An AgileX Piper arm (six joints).
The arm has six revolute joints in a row. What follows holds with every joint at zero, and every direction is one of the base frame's.
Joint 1 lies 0.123 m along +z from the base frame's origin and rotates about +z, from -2.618 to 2.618 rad.
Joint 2 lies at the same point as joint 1 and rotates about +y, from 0 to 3.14 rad.
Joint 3 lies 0.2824 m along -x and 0.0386 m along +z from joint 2 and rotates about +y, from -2.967 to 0 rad.
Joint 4 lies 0.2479 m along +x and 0.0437 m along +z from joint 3 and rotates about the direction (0.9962, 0, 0.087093), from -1.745 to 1.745 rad.
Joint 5 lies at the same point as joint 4 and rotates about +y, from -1.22 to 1.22 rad.
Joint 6 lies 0.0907 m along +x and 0.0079 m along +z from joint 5 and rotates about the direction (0.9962, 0, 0.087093), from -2.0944 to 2.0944 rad.
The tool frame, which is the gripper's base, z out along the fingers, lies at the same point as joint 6; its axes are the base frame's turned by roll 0, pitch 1.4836 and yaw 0 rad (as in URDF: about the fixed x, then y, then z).
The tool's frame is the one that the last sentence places.
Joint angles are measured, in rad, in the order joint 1, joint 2, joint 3, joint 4, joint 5, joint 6. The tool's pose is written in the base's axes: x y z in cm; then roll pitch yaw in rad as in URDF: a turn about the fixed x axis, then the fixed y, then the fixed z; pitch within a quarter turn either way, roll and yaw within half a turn. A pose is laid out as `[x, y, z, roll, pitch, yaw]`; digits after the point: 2 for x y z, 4 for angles.
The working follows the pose.
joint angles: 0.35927 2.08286 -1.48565 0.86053 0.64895 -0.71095
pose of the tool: [40.41, 19.64, 18.03, 2.6440, 0.5845, -2.8210]
Where each joint sits with the arm in this pose, in the base's axes (m; each line is computed from the numbers above, not from the rounded line before):
joint 1: 0.0000 0.0000 0.1230
joint 2: 0.0000 0.0000 0.1230
joint 3: 0.1610 0.0605 0.3503
joint 4: 0.3759 0.1412 0.2470
joint 5: 0.3759 0.1412 0.2470
joint 6: 0.4041 0.1964 0.1803
the tool: 0.4041 0.1964 0.1803

